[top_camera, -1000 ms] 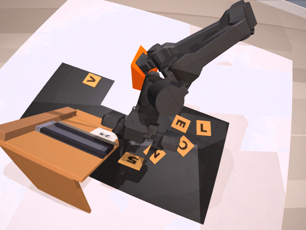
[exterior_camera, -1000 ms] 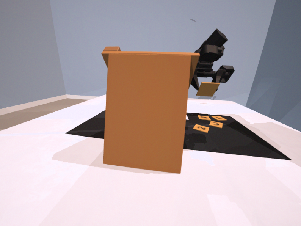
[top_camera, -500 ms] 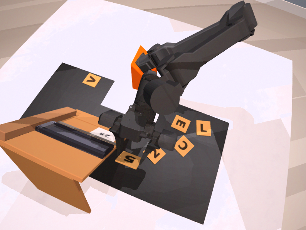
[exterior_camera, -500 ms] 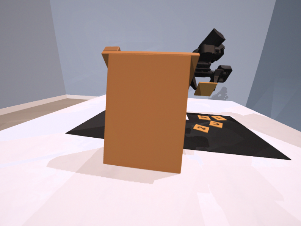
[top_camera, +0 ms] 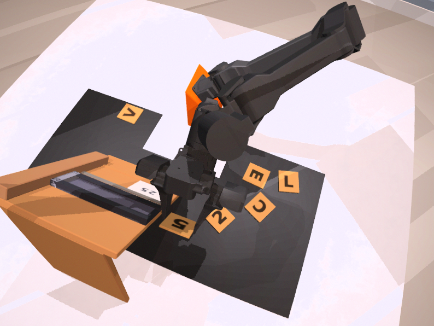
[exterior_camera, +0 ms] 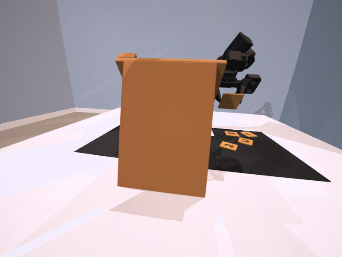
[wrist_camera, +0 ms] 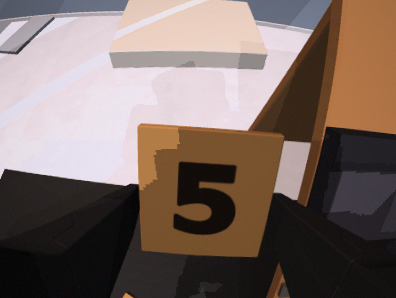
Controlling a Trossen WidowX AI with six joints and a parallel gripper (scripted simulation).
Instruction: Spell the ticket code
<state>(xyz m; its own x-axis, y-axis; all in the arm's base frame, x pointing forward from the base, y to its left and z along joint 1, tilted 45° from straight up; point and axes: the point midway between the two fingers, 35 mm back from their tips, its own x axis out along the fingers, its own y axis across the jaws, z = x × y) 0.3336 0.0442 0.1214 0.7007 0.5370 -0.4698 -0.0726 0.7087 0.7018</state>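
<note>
Now: the white ticket 110 mm to the right of my gripper tip, 80 mm below it and 50 mm behind it. Round my gripper tip: tile marked 5: right at my gripper tip; then black mat: 180 mm below, 150 mm behind, 110 mm to the right; then tile marked 2: 180 mm below, 90 mm behind, 50 mm to the left.
</note>
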